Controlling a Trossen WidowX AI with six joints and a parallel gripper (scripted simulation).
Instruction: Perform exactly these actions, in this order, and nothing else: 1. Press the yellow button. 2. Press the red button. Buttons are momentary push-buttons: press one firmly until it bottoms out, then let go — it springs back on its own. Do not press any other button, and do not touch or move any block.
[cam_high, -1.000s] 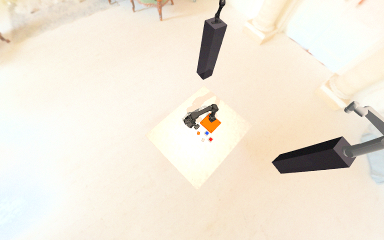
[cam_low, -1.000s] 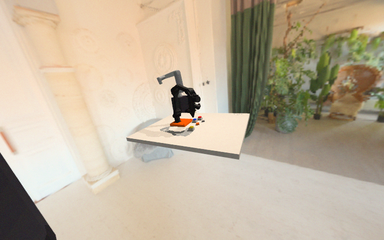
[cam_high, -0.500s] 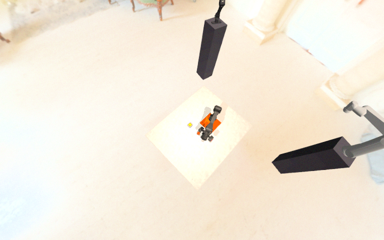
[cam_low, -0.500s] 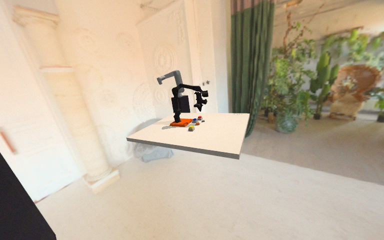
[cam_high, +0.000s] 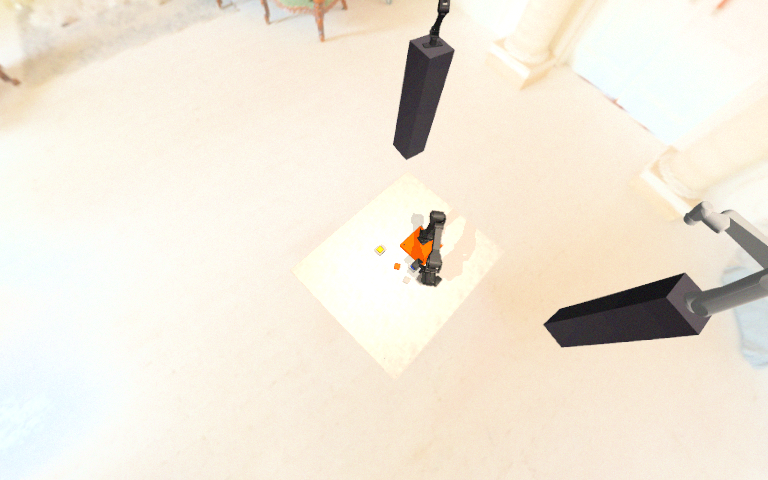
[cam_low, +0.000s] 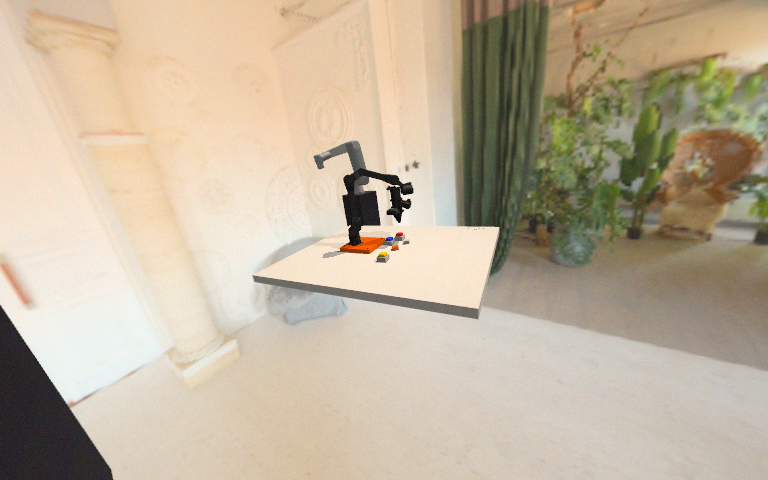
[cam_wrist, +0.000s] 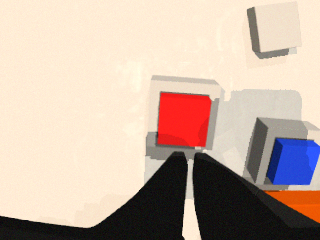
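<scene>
My gripper tip is now 1 cm past the red button and 7 cm above it. Round my gripper tip: pale block (7 cm ahead, 5 cm to the right, 10 cm below); then small orange block (7 cm ahead, 16 cm to the right, 10 cm below); then blue button (2 cm behind, 10 cm to the right, 7 cm below).
</scene>
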